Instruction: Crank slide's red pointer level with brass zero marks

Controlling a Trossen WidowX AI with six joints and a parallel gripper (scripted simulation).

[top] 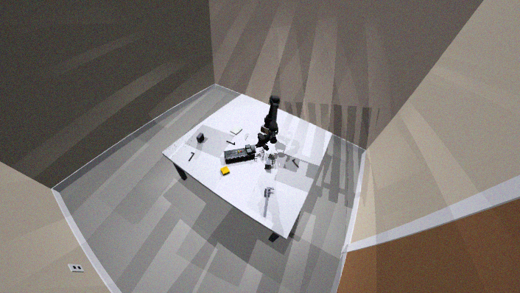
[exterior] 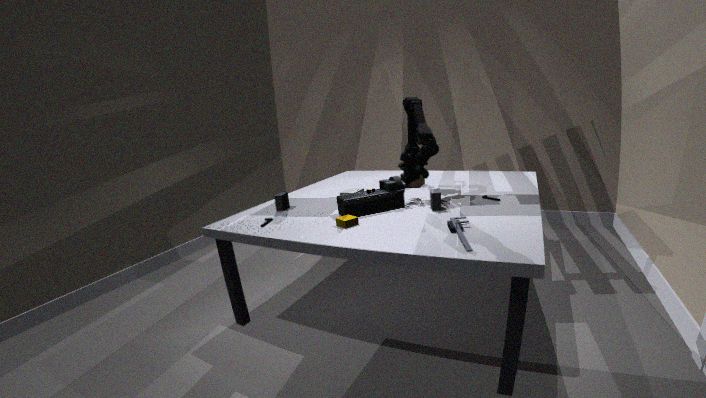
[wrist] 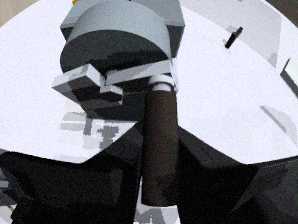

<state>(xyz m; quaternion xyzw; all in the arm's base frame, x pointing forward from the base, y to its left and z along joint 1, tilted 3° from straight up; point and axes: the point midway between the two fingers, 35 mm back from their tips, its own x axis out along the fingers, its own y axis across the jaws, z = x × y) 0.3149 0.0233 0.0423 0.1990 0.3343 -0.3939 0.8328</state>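
Right now the dark crank handle is 1 cm behind my gripper tip, 1 cm to the left of it and 3 cm above it. The rest, counted from my gripper tip: yellow block 31 cm ahead, 15 cm to the right, 6 cm below; red pointer 11 cm ahead, 10 cm to the right, 1 cm above.
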